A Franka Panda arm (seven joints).
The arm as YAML. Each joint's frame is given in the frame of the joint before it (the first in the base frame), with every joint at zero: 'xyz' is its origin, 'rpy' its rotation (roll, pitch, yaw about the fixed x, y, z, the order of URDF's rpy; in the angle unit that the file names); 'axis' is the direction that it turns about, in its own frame. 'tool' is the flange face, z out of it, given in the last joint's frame.
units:
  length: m
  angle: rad
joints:
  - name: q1
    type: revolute
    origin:
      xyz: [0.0, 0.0, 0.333]
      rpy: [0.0, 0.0, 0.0]
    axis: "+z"
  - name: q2
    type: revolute
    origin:
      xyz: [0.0, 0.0, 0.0]
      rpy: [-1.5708, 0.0, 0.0]
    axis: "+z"
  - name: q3
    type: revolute
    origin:
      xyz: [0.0, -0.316, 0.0]
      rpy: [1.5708, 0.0, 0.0]
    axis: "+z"
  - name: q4
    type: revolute
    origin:
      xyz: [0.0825, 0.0, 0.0]
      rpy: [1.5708, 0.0, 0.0]
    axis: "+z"
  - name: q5
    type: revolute
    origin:
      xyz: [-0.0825, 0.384, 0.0]
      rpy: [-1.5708, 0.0, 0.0]
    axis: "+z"
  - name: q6
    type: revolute
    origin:
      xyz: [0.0, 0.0, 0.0]
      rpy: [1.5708, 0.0, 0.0]
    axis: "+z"
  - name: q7
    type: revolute
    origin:
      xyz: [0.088, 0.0, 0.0]
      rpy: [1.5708, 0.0, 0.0]
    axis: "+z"
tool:
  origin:
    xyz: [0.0, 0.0, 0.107]
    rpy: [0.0, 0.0, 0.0]
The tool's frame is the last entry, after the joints.
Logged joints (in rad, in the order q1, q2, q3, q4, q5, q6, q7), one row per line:
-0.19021 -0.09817 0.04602 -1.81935 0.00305 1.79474 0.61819
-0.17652 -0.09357 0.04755 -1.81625 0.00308 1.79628 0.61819
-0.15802 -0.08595 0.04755 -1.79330 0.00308 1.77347 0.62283
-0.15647 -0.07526 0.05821 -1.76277 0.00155 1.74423 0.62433
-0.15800 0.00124 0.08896 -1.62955 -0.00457 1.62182 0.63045
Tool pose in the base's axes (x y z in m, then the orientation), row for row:
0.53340 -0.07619 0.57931 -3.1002 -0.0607 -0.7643
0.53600 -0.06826 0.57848 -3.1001 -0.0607 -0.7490
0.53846 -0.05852 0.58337 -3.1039 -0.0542 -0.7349
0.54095 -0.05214 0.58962 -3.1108 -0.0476 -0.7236
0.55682 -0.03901 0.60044 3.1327 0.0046 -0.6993
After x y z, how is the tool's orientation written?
As angles about the fixed x, y, z axes (roll, pitch, yaw), in radians.
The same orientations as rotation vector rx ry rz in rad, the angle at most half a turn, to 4 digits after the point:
-2.8992 1.1631 -0.1121
-2.9074 1.1407 -0.1120
-2.9163 1.1209 -0.1002
-2.9263 1.1063 -0.0867
2.9451 -1.0739 -0.0115

